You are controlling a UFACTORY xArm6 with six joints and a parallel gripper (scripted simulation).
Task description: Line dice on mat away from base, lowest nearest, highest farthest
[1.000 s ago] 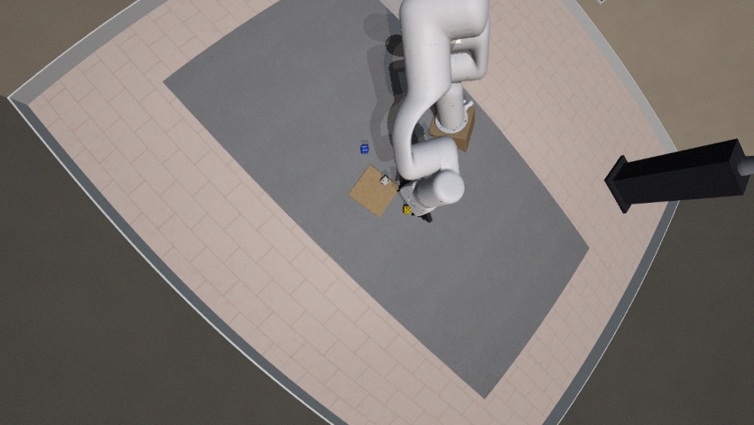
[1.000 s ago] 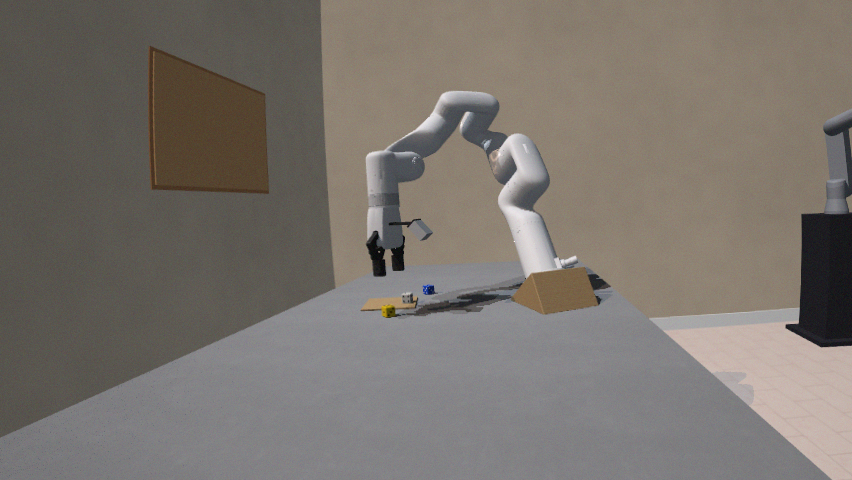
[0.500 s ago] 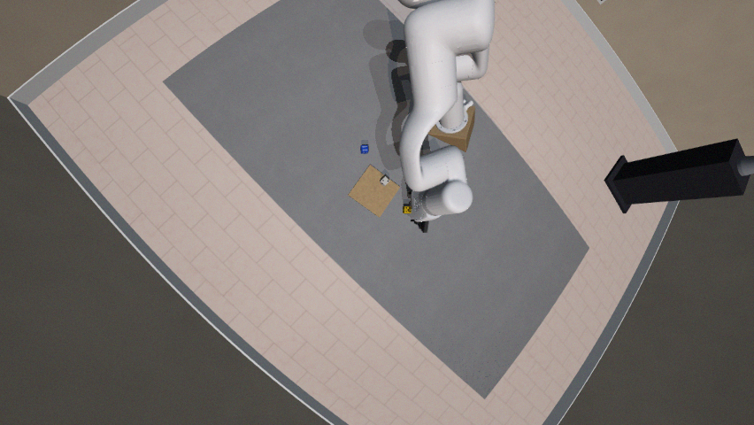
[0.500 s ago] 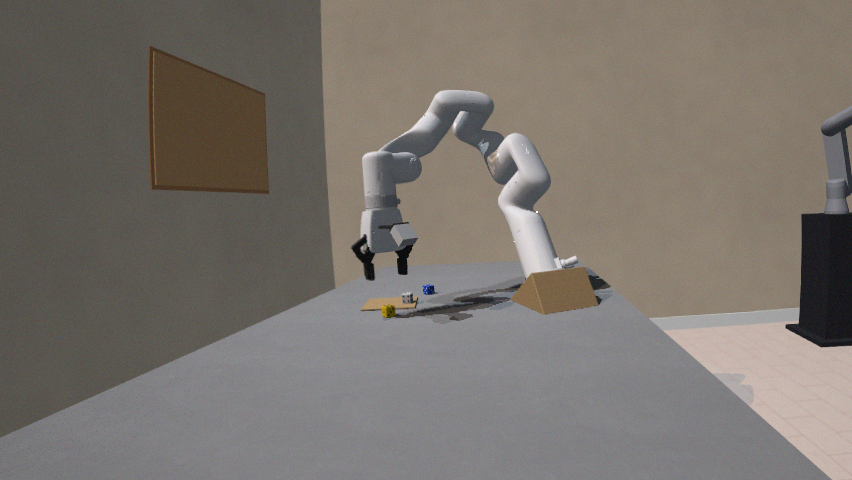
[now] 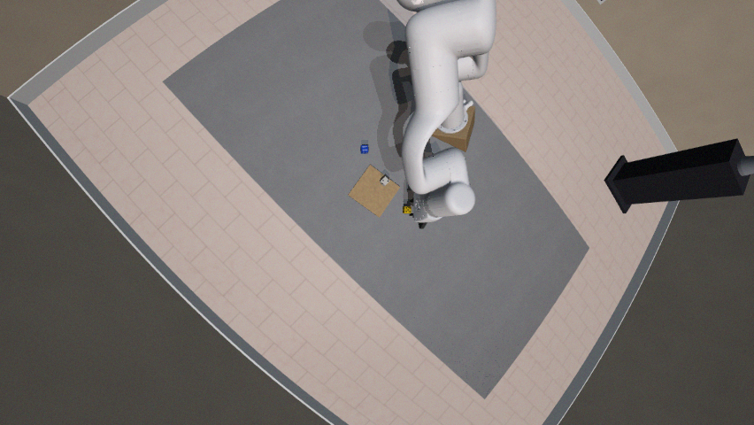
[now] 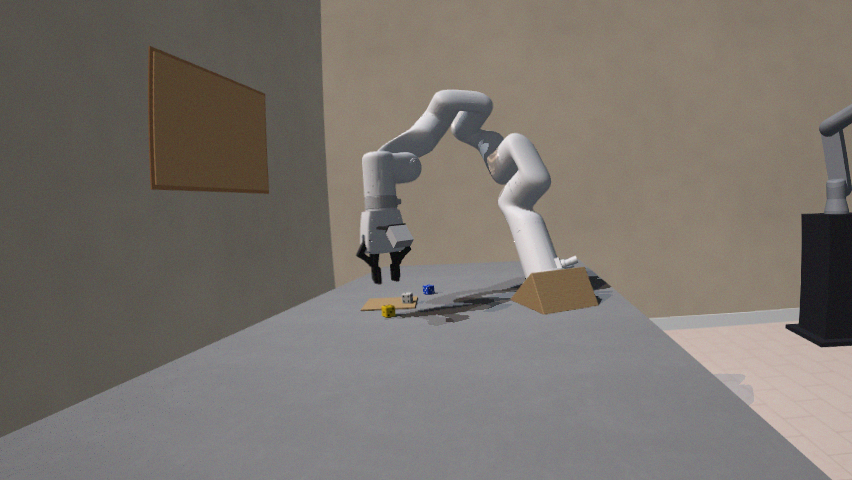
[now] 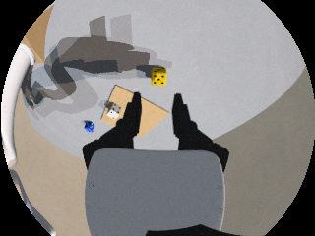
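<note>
Now: the yellow die 9 cm below my hand. From my hand the other things lie so: blue die 27 cm to the right, 9 cm below, 2 cm behind; then tan mat 13 cm to the right, 10 cm below, 5 cm ahead; then white die 13 cm to the right, 9 cm below.
</note>
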